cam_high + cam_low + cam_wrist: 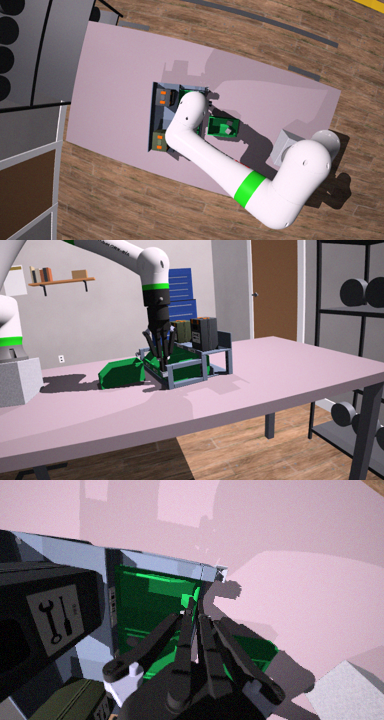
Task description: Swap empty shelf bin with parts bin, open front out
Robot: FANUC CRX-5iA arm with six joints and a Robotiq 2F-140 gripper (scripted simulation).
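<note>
My hand is 100 mm to the right of the round part, 50 mm above it and 30 mm short of it. The rest, counted from my hand: grey shelf 130 mm to the left, 80 mm ahead; dark grey box 170 mm ahead, 90 mm above, 30 mm to the left.
</note>
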